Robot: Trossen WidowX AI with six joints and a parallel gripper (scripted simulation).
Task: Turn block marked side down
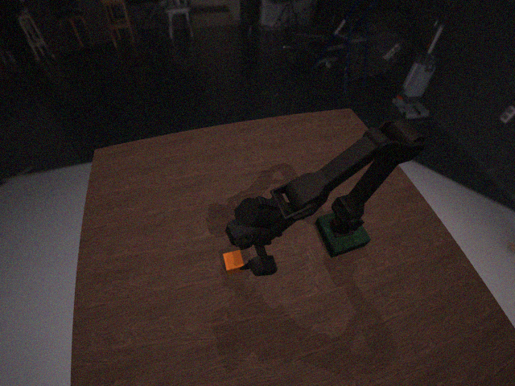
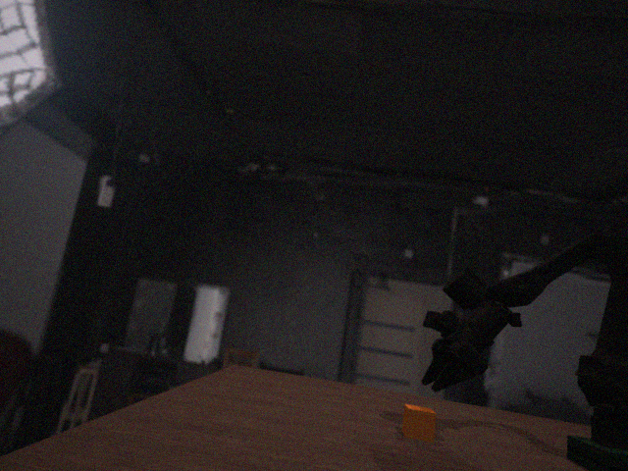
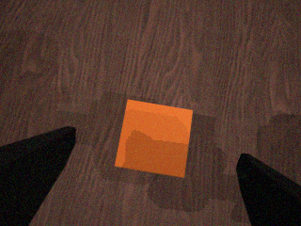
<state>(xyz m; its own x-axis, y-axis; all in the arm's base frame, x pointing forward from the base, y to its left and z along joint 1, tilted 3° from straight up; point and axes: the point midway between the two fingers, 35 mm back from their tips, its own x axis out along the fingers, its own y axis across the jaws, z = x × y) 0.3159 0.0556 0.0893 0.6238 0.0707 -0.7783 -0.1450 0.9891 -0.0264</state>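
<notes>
The block is 7 cm below my gripper tip.
</notes>
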